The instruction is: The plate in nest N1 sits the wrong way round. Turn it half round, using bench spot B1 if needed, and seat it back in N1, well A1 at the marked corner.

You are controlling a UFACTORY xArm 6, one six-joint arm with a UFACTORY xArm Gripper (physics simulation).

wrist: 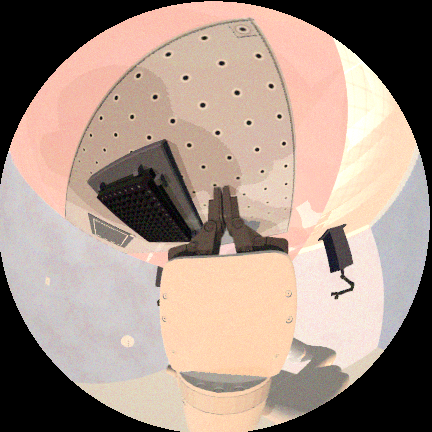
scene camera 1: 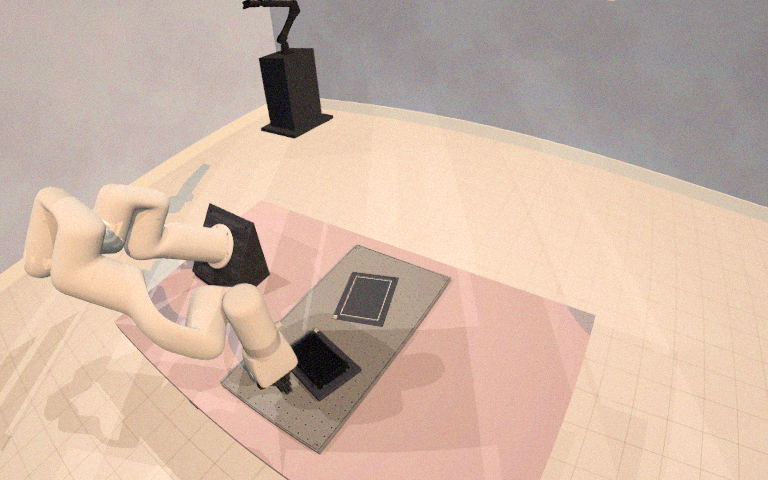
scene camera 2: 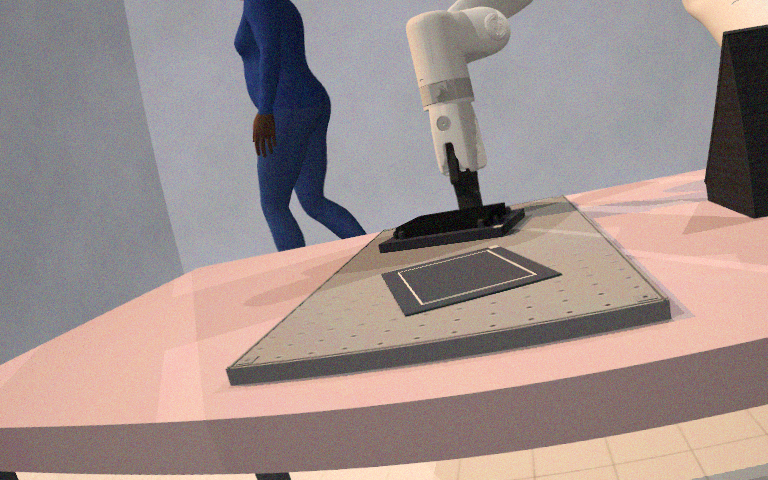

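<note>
The black plate [scene camera 1: 318, 359] [scene camera 2: 447, 222] [wrist: 142, 212] lies in nest N1, a dark frame [scene camera 1: 342, 380] [scene camera 2: 430, 243] [wrist: 122, 162] with small posts. A pale mark shows at one nest corner in scene camera 1. The wells are too dark to tell where A1 is. My gripper [scene camera 1: 286, 387] [wrist: 222, 194] is shut and empty, low over the board beside one side of the nest. In scene camera 2 its fingertips are hidden behind the plate and nest. Bench spot B1, a flat dark pad with a white outline [scene camera 1: 367, 298] [scene camera 2: 467, 277] [wrist: 109, 230], holds no plate.
The nest and pad are on a grey perforated board [scene camera 1: 317, 430] [scene camera 2: 339, 339] [wrist: 225, 100] on the pink table [scene camera 1: 498, 367] [scene camera 2: 113, 362]. The arm's dark base block [scene camera 1: 240, 254] stands near the board. A person in blue [scene camera 2: 291, 113] is beyond the table. A black pedestal [scene camera 1: 291, 93] [wrist: 338, 250] carries another arm.
</note>
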